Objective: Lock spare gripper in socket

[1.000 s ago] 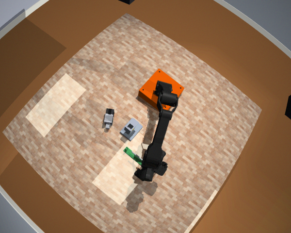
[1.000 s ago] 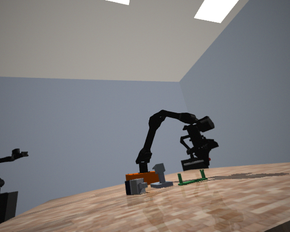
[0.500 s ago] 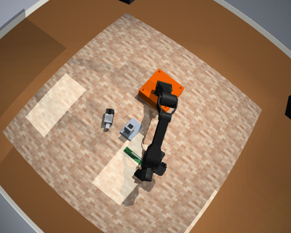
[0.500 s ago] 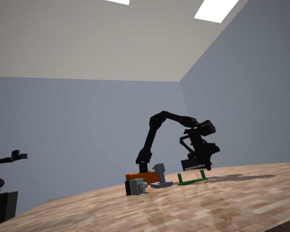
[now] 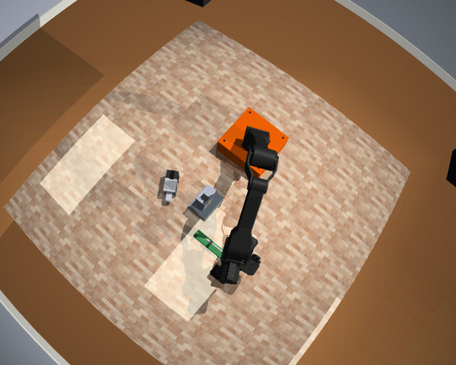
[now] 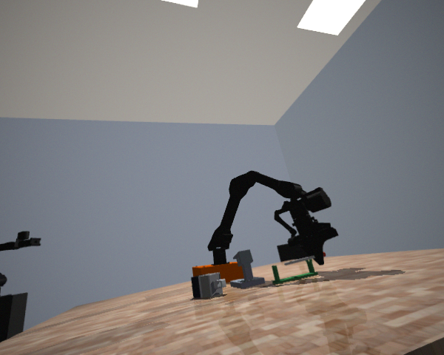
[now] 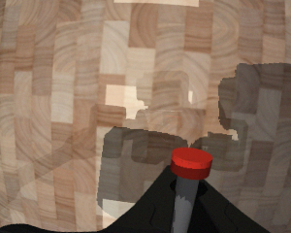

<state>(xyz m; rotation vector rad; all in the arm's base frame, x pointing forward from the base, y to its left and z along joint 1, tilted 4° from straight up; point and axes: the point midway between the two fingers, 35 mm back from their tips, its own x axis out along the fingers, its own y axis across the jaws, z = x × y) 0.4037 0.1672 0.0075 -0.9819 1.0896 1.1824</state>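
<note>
Right now my gripper tip is 10 cm to the left of the green rack and 1 cm past it. From my gripper tip the other things lie so: spare gripper (34 cm to the right, 11 cm behind, 1 cm above); then grey mount (20 cm to the right, 13 cm behind, 3 cm above).
</note>
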